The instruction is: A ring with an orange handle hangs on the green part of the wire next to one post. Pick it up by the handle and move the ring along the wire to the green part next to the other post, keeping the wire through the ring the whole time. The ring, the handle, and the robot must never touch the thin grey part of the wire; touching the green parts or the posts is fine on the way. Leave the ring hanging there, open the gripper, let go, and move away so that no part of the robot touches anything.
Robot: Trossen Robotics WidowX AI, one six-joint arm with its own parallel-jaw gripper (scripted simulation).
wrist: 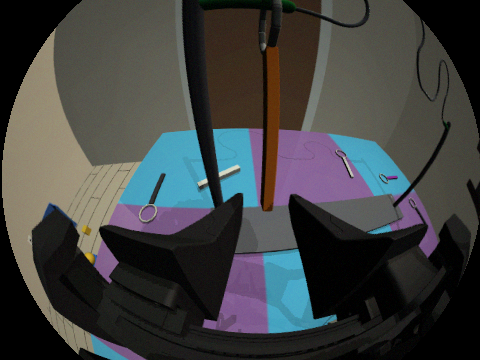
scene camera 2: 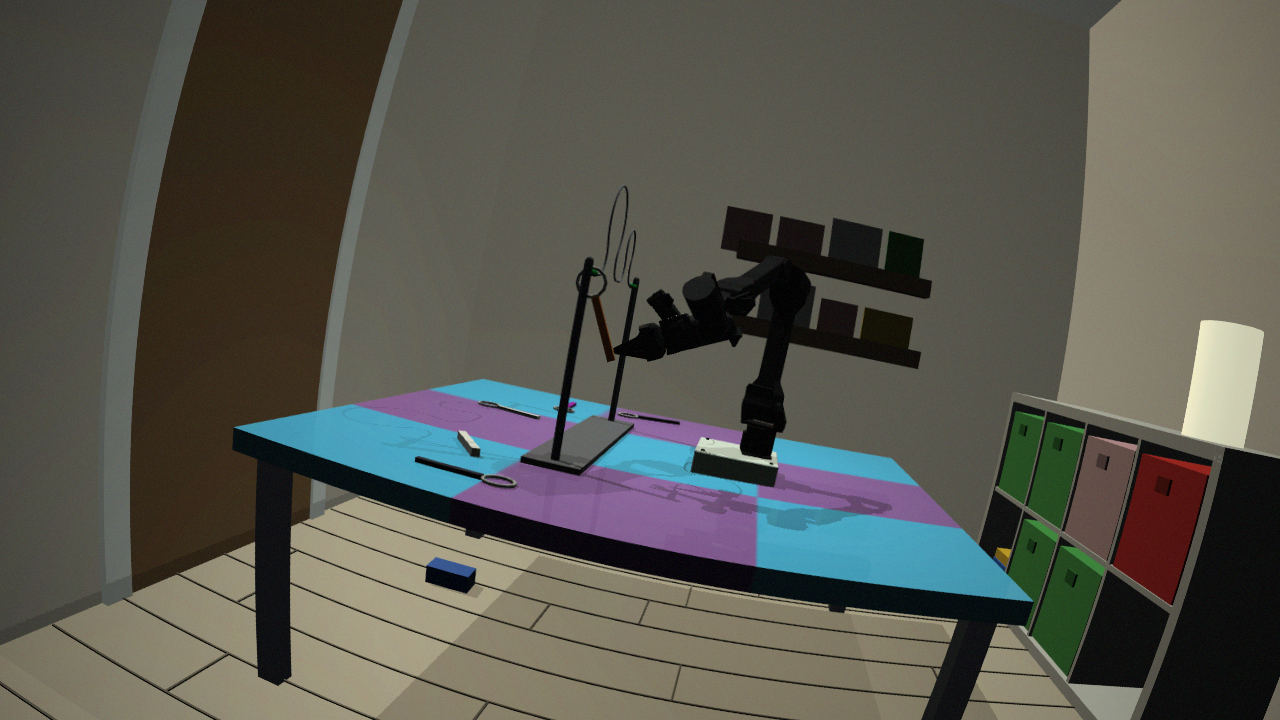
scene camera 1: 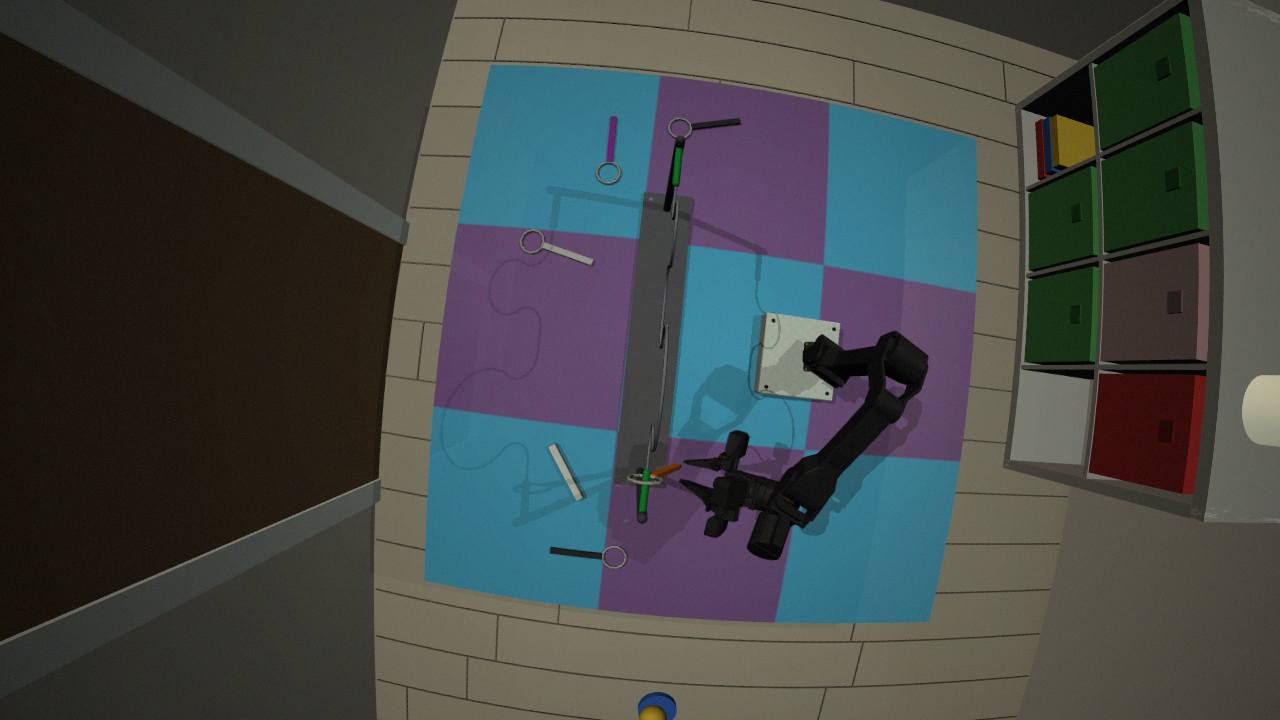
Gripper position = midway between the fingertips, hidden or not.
Observation:
In view: my gripper [scene camera 1: 682, 470] and a black ring [scene camera 2: 425, 461].
My gripper shows as well in the wrist view [wrist: 266, 199] and in scene camera 2 [scene camera 2: 616, 350].

